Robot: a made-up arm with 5 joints. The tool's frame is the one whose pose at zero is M. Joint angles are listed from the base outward.
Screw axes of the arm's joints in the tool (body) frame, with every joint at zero. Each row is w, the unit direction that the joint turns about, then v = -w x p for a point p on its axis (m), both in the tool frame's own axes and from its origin. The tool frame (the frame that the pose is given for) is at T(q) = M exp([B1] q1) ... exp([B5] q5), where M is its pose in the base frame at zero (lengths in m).
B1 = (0, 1, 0, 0.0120, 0.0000, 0.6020)
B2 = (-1, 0, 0, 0.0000, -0.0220, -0.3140)
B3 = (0, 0, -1, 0.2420, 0.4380, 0.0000)
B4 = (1, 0, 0, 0.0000, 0.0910, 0.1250)
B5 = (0, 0, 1, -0.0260, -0.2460, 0.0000)
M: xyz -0.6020 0.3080 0.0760 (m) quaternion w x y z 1 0 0 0
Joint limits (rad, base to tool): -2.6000..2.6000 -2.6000..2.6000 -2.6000..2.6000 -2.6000..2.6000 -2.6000..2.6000
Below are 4 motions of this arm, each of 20 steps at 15 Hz.
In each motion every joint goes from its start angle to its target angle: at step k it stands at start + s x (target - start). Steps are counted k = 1, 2, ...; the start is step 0. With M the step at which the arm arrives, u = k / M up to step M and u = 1 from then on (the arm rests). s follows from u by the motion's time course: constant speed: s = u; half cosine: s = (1 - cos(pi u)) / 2; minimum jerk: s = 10 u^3 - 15 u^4 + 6 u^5.
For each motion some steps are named. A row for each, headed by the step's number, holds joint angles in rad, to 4 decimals.
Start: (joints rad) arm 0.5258 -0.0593 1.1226 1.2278 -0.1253
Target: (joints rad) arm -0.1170 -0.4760 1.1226 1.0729 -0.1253
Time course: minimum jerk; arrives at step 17
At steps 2, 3, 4, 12, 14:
2: 0.5171 -0.0649 1.1226 1.2257 -0.1253
3: 0.4992 -0.0766 1.1226 1.2214 -0.1253
4: 0.4688 -0.0962 1.1226 1.2141 -0.1253
12: -0.0171 -0.4113 1.1226 1.0970 -0.1253
14: -0.0904 -0.4587 1.1226 1.0793 -0.1253

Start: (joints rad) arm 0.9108 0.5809 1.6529 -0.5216 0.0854
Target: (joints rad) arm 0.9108 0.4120 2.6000 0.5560 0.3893
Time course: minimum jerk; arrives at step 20
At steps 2, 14, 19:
2: 0.9108 0.5795 1.6610 -0.5124 0.0880
14: 0.9108 0.4395 2.4455 0.3803 0.3397
19: 0.9108 0.4122 2.5989 0.5548 0.3889

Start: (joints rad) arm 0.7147 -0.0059 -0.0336 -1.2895 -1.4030
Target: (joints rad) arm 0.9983 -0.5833 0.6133 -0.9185 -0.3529
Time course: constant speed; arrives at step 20
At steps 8, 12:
8: 0.8281 -0.2369 0.2252 -1.1411 -0.9830
12: 0.8849 -0.3523 0.3545 -1.0669 -0.7729

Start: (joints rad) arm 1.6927 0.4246 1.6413 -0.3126 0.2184
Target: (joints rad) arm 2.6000 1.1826 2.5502 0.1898 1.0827
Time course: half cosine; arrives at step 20
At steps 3, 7, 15, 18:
3: 1.7421 0.4659 1.6908 -0.2852 0.2655
7: 1.9404 0.6315 1.8894 -0.1754 0.4544
15: 2.4671 1.0716 2.4171 0.1162 0.9561
18: 2.5778 1.1641 2.5280 0.1775 1.0615

